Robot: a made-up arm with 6 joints. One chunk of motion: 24 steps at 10 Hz.
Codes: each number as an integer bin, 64 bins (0 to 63) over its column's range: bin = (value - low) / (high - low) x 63, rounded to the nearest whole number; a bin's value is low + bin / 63 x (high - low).
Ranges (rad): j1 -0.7..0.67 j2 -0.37..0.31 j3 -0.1..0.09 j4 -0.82..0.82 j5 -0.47..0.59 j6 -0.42..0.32
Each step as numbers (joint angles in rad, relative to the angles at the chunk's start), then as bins.
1 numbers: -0.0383 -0.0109 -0.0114 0.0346 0.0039 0.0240
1 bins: 30 33 29 33 28 38
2 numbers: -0.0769 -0.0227 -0.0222 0.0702 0.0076 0.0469
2 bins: 29 32 26 34 28 40
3 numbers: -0.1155 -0.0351 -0.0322 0.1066 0.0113 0.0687
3 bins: 27 31 22 36 29 42
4 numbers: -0.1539 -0.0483 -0.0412 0.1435 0.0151 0.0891
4 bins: 25 30 19 37 29 43
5 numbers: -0.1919 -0.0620 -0.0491 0.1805 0.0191 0.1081
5 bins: 23 29 17 38 29 45
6 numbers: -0.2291 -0.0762 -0.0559 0.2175 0.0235 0.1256
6 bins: 22 27 15 40 29 46
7 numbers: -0.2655 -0.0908 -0.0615 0.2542 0.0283 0.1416
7 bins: 20 26 13 41 30 48
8 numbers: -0.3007 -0.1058 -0.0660 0.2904 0.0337 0.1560
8 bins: 18 24 11 43 30 49
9 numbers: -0.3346 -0.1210 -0.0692 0.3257 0.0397 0.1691
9 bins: 17 23 10 44 30 50
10 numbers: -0.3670 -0.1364 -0.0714 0.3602 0.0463 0.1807
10 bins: 15 22 9 45 31 51
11 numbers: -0.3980 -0.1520 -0.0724 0.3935 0.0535 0.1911
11 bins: 14 20 9 47 31 52
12 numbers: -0.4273 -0.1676 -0.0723 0.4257 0.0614 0.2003
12 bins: 13 19 9 48 32 53
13 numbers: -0.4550 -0.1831 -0.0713 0.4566 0.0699 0.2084
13 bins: 11 17 10 49 32 53
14 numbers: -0.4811 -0.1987 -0.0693 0.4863 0.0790 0.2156
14 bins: 10 16 10 50 33 54
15 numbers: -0.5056 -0.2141 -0.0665 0.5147 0.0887 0.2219
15 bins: 9 14 11 51 33 55
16 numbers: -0.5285 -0.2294 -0.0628 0.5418 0.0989 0.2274
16 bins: 8 13 12 52 34 55
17 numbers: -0.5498 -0.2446 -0.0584 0.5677 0.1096 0.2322
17 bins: 7 12 14 53 34 56
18 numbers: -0.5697 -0.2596 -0.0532 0.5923 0.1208 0.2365
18 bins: 6 10 16 54 35 56
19 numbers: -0.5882 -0.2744 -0.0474 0.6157 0.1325 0.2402
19 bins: 5 9 17 55 36 56
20 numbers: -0.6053 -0.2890 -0.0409 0.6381 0.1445 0.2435
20 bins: 4 8 20 56 37 56
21 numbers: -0.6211 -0.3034 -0.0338 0.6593 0.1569 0.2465
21 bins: 4 6 22 57 37 57
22 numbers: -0.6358 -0.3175 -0.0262 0.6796 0.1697 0.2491
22 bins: 3 5 24 58 38 57
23 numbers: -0.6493 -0.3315 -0.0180 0.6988 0.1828 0.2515
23 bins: 2 4 27 58 39 57
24 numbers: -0.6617 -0.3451 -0.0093 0.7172 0.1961 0.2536
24 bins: 2 2 30 59 40 57
